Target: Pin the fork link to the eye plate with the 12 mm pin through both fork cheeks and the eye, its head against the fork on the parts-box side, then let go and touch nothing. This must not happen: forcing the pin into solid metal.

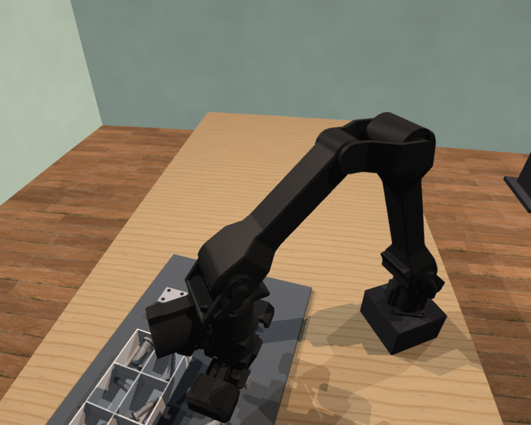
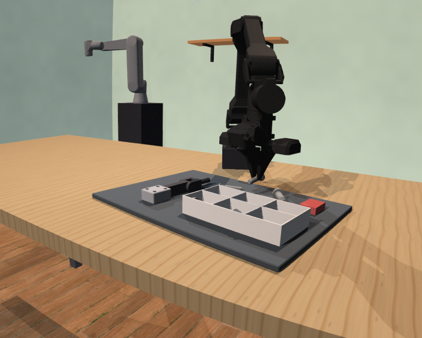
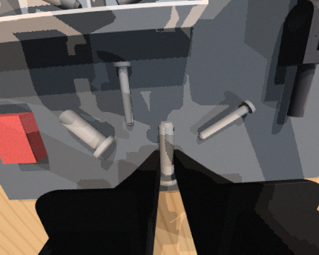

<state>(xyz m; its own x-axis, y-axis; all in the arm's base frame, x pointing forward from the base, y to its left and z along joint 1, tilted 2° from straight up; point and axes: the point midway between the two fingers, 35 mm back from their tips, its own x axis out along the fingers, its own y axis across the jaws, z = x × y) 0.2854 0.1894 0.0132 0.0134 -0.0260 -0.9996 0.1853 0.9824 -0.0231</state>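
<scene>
Now: the thick pin 3 cm below my hand. Also, from my hand: dark bar 14 cm to the right, 9 cm ahead, 6 cm below; dark mat 9 cm ahead, 7 cm below, 4 cm to the right; red block 14 cm to the left, 6 cm below, 4 cm ahead.
</scene>
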